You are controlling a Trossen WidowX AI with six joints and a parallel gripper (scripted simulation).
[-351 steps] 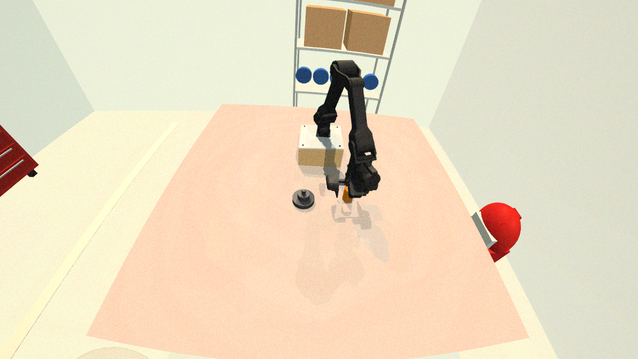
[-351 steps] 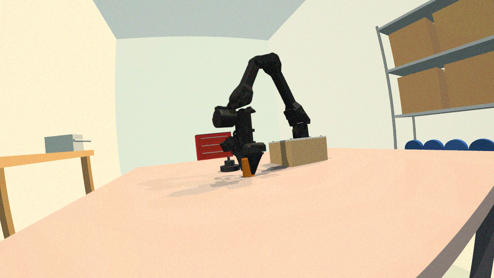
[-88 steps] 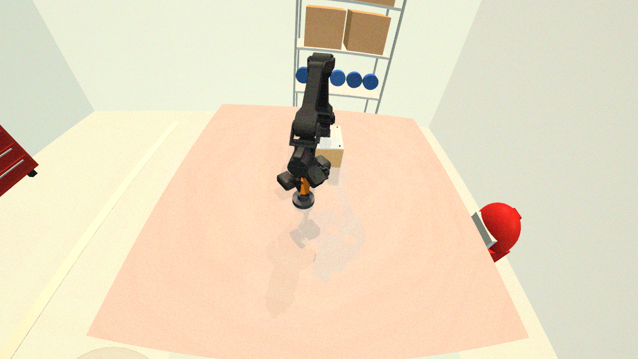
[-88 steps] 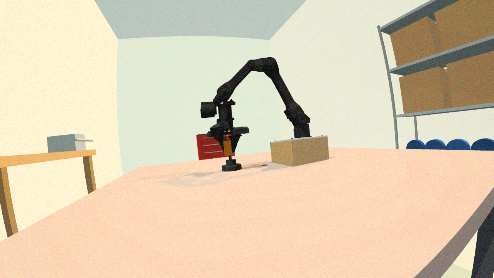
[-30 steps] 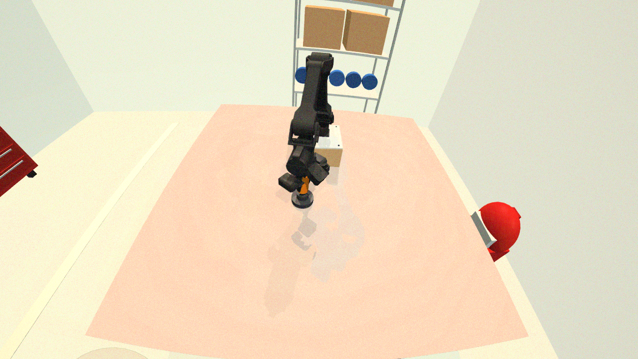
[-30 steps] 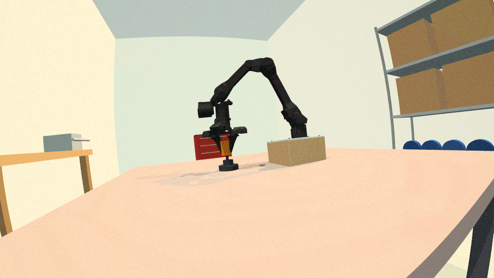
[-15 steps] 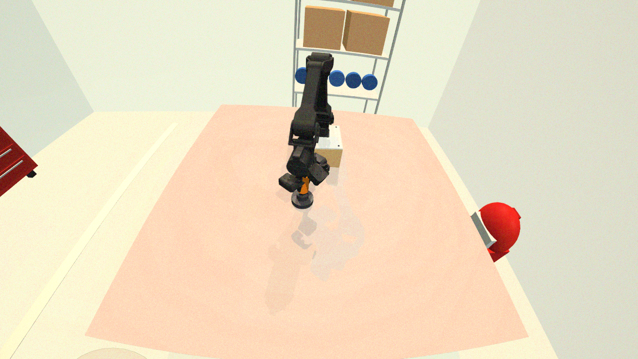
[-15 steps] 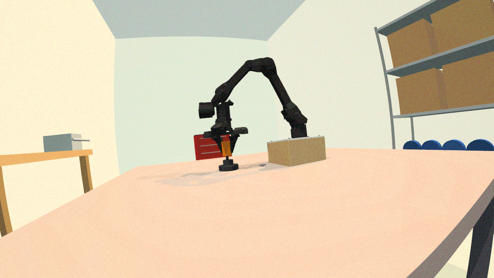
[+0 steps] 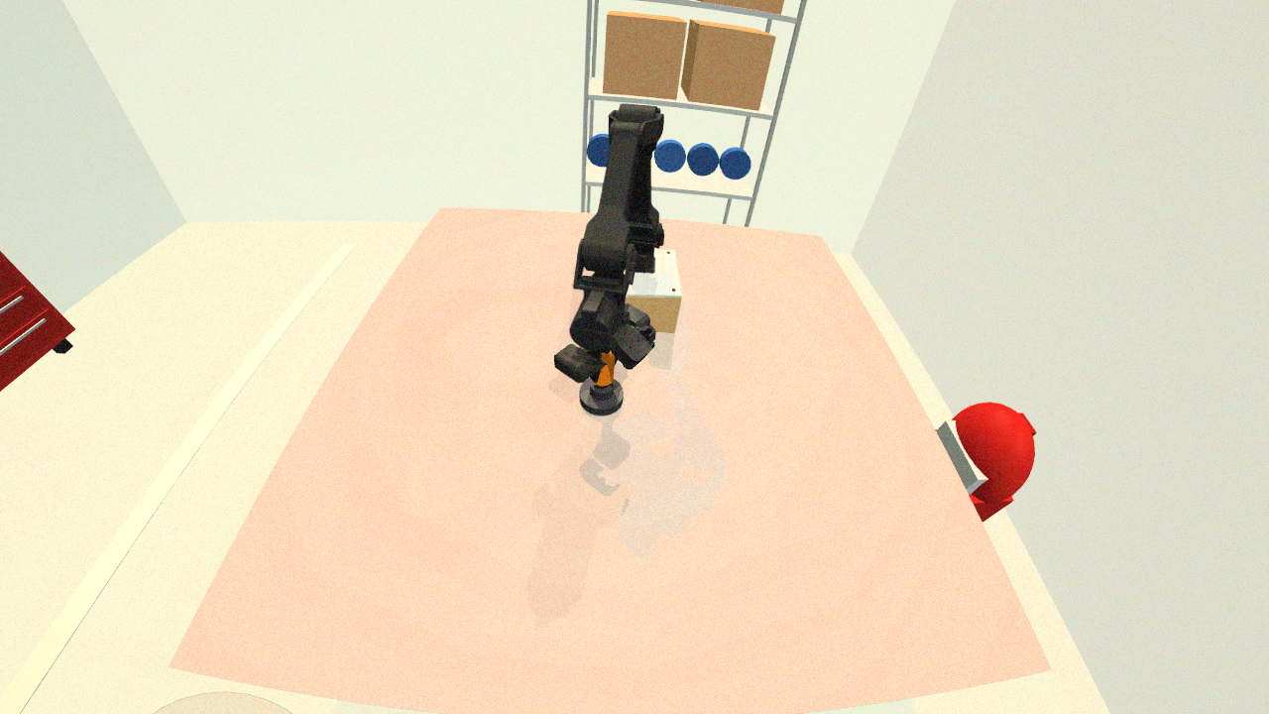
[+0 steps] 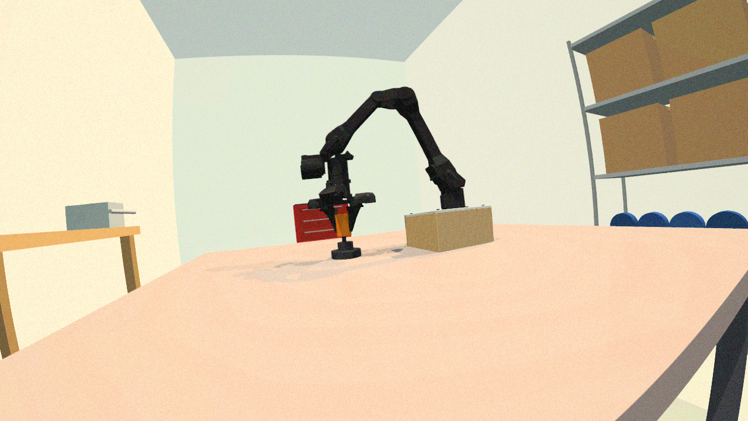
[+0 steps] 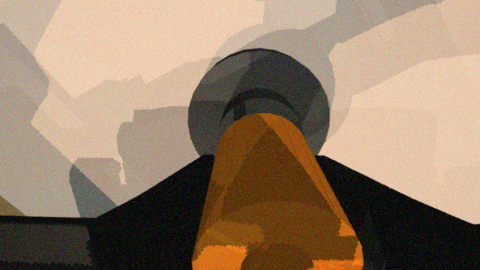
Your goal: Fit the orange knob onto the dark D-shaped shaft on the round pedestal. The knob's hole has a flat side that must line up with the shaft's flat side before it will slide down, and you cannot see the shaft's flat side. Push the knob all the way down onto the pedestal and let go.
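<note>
My gripper tip is now 2 cm below the orange knob. From my gripper tip the other things lie so: dark round pedestal: 4 cm below.
</note>
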